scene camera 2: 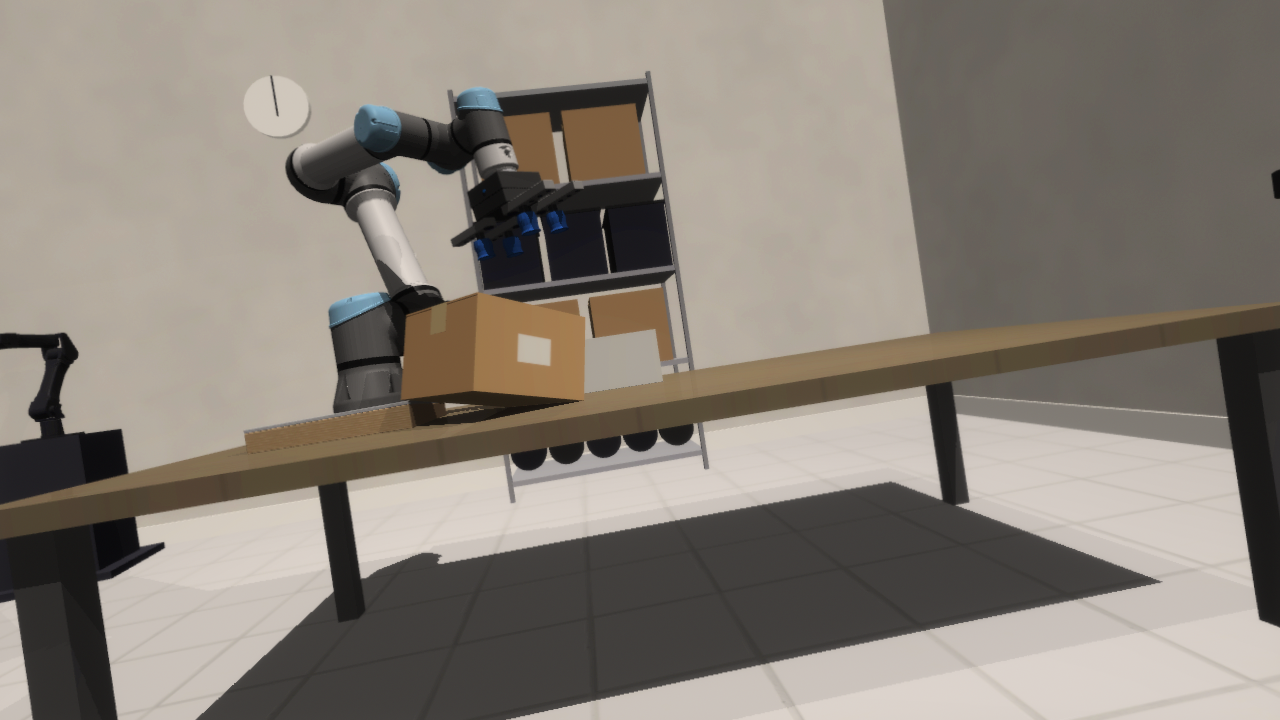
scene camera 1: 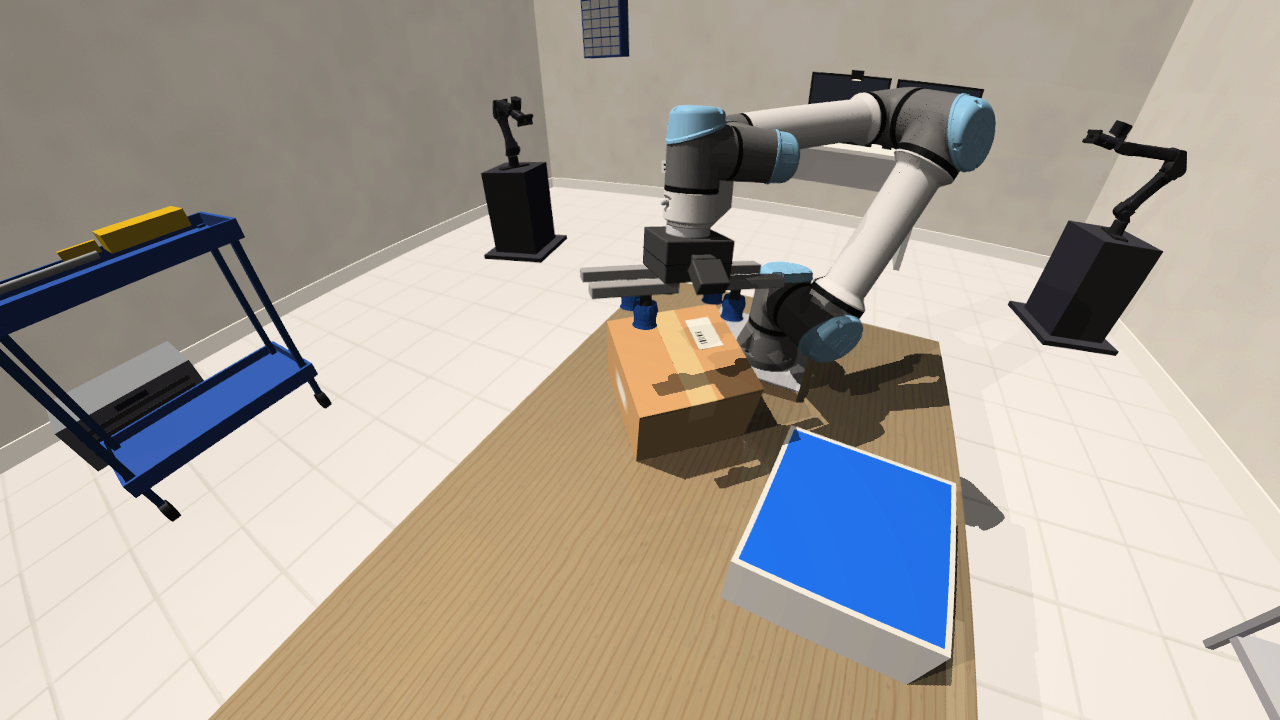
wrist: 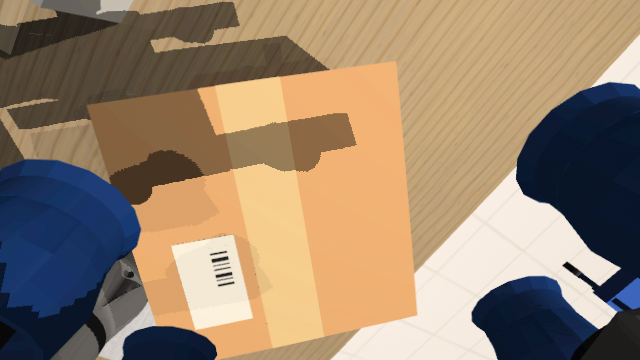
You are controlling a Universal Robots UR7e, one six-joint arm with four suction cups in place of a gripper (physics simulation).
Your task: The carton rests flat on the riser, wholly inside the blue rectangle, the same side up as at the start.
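The brown carton sits flat on the wooden table beside the arm's base, its tape strip and barcode label facing up. The four-cup suction gripper is open and holds nothing. Its dark blue cups face down above the carton, with a gap between them and its top in scene camera 2. The cups also show at both sides of the wrist view. The off-white riser stands apart from the carton; the blue rectangle covers most of its top.
The wooden table bears the arm's base right beside the carton. A blue trolley stands left of the table. A shelf rack stands behind it in scene camera 2. Two black pedestals carry small arms.
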